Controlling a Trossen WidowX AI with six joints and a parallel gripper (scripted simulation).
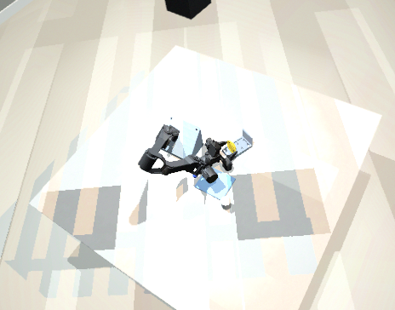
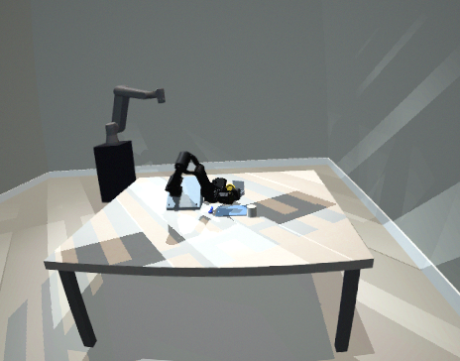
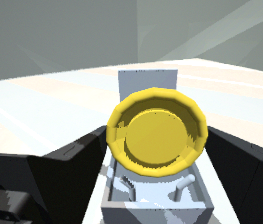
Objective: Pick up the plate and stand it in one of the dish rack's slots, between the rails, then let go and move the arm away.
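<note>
Right now the plate is 10 mm to the right of my gripper tip. Also, from my gripper tip: light blue mat: 190 mm to the right, 50 mm below, 30 mm ahead; then dish rack: 30 mm below, 20 mm to the left, 10 mm ahead; then blue spoon: 190 mm to the right, 70 mm behind, 50 mm below.
</note>
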